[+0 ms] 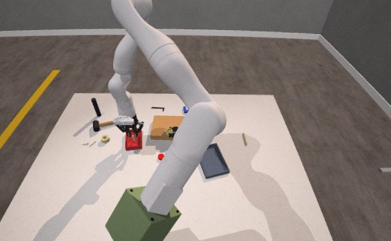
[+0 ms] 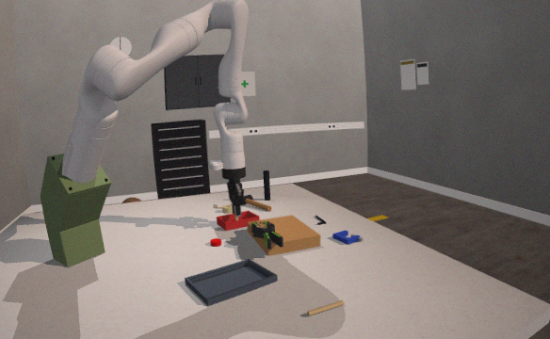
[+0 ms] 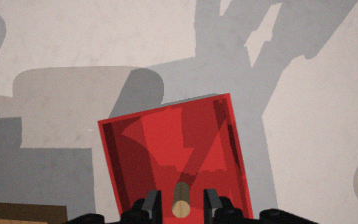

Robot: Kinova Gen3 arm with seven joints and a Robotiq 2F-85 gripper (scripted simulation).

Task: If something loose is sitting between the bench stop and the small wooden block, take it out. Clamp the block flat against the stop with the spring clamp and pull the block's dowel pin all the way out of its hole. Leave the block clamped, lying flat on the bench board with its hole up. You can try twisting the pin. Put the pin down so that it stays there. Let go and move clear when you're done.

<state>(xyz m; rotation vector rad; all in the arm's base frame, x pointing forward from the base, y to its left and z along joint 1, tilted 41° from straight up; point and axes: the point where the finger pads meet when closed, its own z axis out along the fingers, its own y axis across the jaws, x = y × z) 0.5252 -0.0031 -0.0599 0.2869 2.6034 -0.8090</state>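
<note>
Right now the dowel pin is 3 cm below my hand. Also, from my hand: tape roll 14 cm to the left, 5 cm ahead, 4 cm below; then red disc 15 cm behind, 11 cm to the right, 4 cm below; then red tray 4 cm below.
</note>
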